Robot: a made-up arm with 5 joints.
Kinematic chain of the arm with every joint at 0, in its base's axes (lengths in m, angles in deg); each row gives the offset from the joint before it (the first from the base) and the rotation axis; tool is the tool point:
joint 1: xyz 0 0 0.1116 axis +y
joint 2: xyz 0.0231 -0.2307 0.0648 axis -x
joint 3: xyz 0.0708 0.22 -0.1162 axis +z
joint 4: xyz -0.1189 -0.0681 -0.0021 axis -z
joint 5: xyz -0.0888 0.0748 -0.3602 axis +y
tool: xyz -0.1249 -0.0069 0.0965
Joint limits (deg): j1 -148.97..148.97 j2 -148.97..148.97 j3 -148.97..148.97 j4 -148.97..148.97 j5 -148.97..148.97
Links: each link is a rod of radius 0.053 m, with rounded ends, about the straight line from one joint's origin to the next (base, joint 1, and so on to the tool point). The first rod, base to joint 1, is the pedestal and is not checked.
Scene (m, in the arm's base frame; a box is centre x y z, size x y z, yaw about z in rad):
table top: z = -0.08
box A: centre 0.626 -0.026 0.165 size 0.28 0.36 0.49 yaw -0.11
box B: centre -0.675 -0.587 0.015 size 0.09 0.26 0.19 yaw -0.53
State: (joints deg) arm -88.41 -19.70 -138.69 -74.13 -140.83
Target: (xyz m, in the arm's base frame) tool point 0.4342 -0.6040 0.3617
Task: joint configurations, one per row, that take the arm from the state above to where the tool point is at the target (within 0.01 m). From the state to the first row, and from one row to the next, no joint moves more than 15 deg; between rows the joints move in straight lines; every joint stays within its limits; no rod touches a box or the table.
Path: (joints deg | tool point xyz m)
1: -100.52 -15.41 -140.75 -78.55 -136.88 | 0.3920 0.3581 0.3606
2: -112.63 -11.13 -142.80 -82.97 -132.93 | 0.3717 0.3282 0.4494
3: -124.75 -6.84 -144.86 -87.38 -128.98 | 0.3285 0.2944 0.5383
4: -136.86 -2.56 -146.91 -91.80 -125.04 | 0.2616 0.2569 0.6205
5: -148.97 1.73 -148.97 -96.22 -121.09 | 0.1726 0.2158 0.6896
6: -147.65 11.13 -136.02 -106.77 -119.88 | 0.2882 0.1027 0.6959
7: -146.32 20.54 -123.08 -117.32 -118.68 | 0.3819 -0.0452 0.6768
8: -145.00 29.95 -110.13 -127.87 -117.48 | 0.4378 -0.2143 0.6305
9: -143.68 39.35 -97.19 -138.42 -116.27 | 0.4468 -0.3860 0.5610
10: -142.35 48.76 -84.24 -148.97 -115.07 | 0.4085 -0.5422 0.4777
11: -136.48 54.73 -78.54 -134.17 -101.02 | 0.4342 -0.6040 0.3617

